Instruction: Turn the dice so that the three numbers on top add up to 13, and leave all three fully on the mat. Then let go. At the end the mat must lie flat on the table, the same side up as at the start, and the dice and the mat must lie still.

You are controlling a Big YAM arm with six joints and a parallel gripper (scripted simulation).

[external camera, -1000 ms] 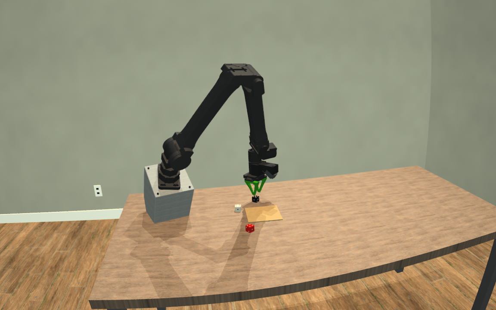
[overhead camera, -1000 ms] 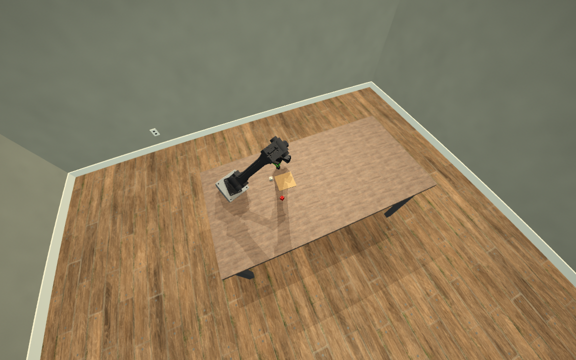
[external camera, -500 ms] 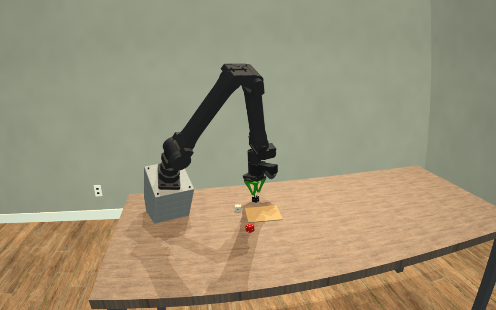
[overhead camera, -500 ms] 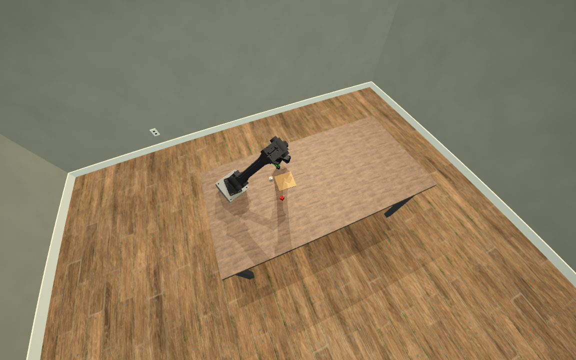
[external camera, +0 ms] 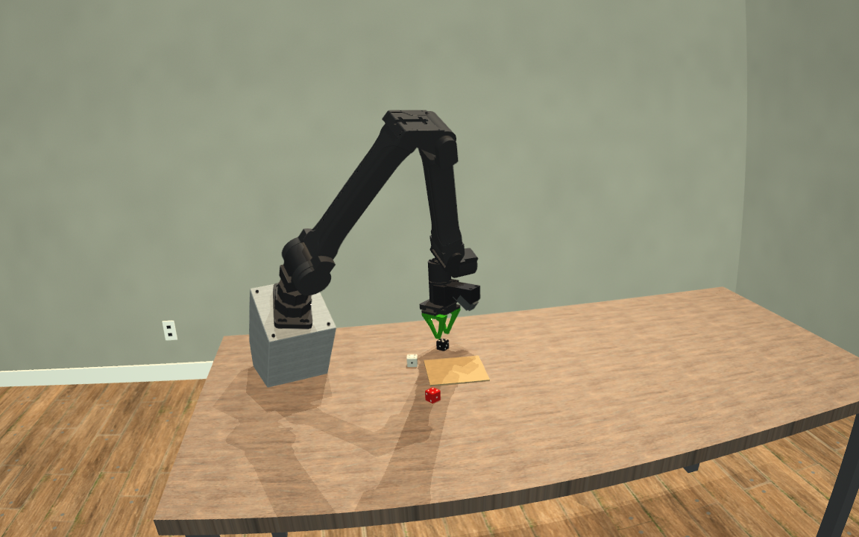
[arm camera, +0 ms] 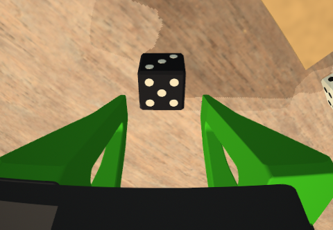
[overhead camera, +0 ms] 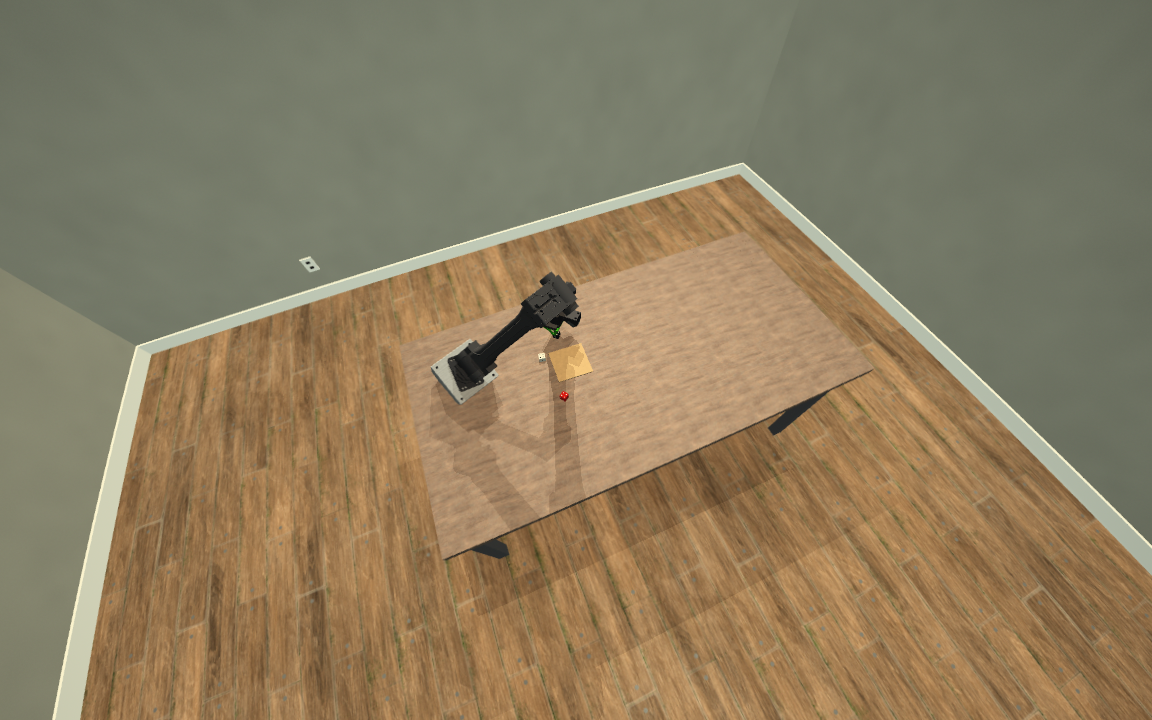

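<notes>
My gripper is now 3 cm above the black die. Also, from my hand: tan mat (1 cm behind, 14 cm to the right, 4 cm below); white die (10 cm behind, 7 cm to the right, 3 cm below); red die (11 cm behind, 26 cm to the right, 3 cm below).
</notes>
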